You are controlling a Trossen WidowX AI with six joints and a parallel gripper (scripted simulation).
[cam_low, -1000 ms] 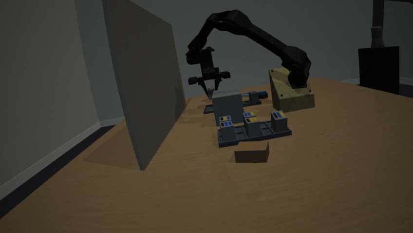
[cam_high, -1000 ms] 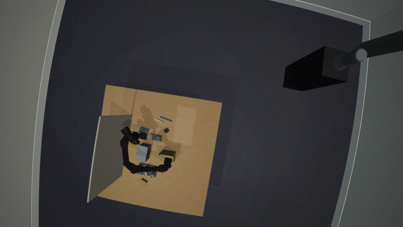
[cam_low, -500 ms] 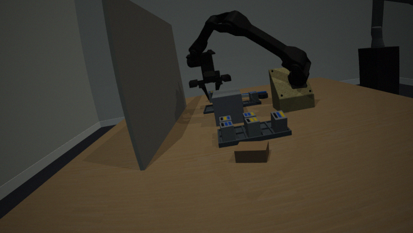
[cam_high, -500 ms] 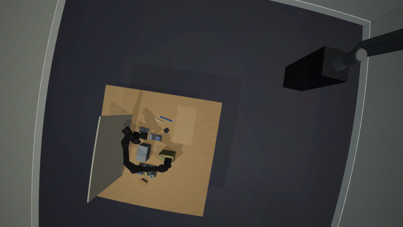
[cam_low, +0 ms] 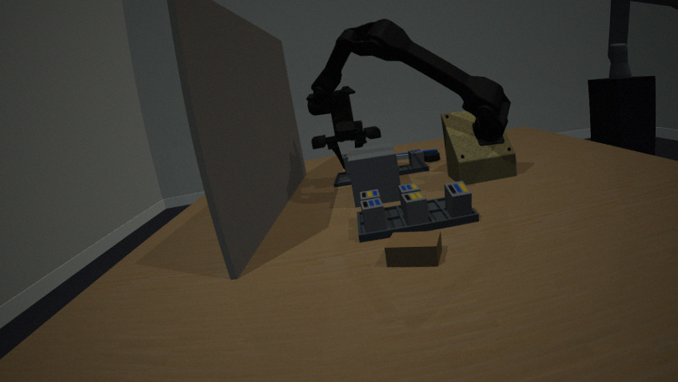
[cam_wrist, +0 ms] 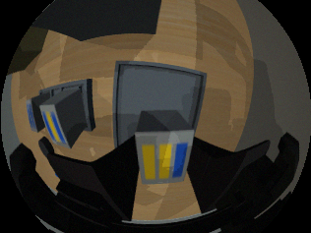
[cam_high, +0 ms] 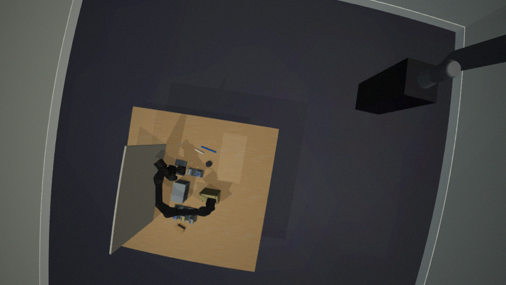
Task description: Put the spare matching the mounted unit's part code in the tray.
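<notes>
Now: gripper tip 3 cm above the tray. Also, from my gripper tip: black disc 25 cm behind, 7 cm to the right, 2 cm below; tall grey panel 19 cm above, 18 cm to the left, 17 cm ahead; grey mounted unit 20 cm to the left, 6 cm behind, 2 cm above.
</notes>
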